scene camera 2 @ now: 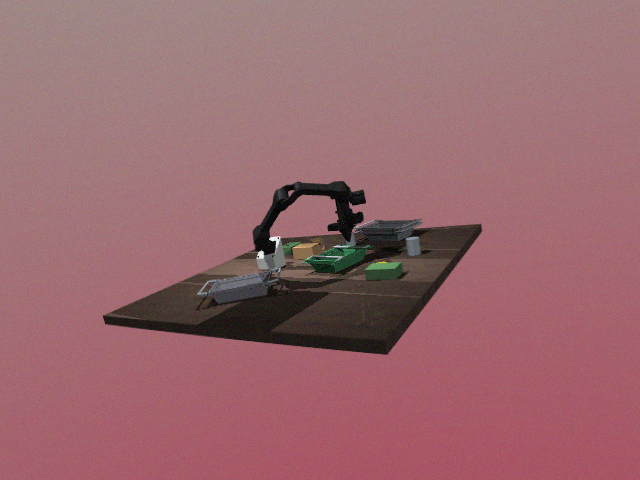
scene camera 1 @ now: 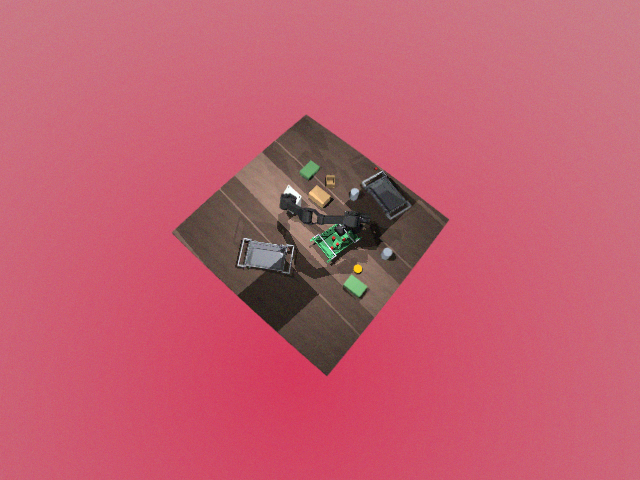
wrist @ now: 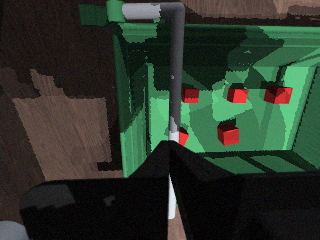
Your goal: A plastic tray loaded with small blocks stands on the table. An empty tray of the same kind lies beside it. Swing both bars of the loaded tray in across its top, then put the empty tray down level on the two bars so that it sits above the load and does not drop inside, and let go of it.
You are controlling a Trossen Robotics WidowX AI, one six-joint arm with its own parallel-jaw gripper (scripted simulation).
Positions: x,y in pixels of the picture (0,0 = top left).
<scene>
light grey tray: scene camera 2 254,285; scene camera 1 263,255; not seen in the wrist view (out of frame)
</scene>
